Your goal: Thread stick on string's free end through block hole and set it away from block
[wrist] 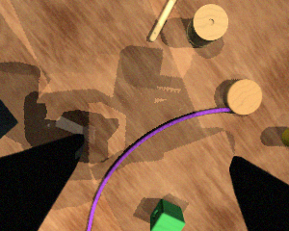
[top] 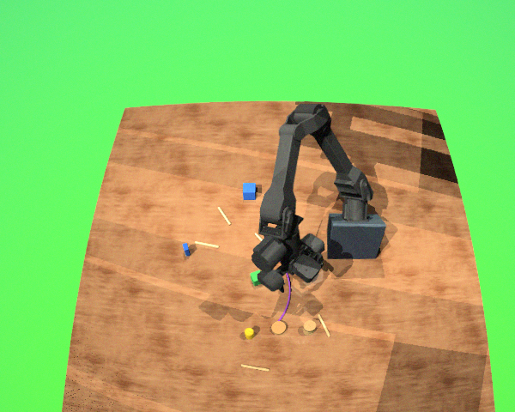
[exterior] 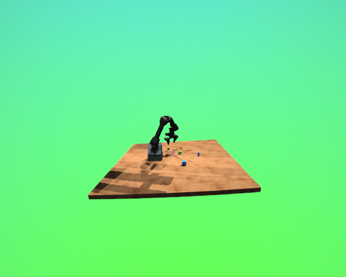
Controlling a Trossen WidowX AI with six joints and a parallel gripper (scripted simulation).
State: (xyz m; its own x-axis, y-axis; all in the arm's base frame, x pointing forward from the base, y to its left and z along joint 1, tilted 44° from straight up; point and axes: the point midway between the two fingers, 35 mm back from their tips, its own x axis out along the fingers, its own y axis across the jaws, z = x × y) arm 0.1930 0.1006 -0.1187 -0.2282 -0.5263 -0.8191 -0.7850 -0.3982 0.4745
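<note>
The green block lies 100 mm ahead of my gripper tip, 70 mm to the right of it and 100 mm below it. Also, from my gripper tip: yellow cylinder (130 mm ahead, 110 mm to the left, 100 mm below); tan wooden cylinder (30 mm behind, 110 mm to the left, 100 mm below); round wooden button (50 mm ahead, 90 mm to the left, 110 mm below).
</note>
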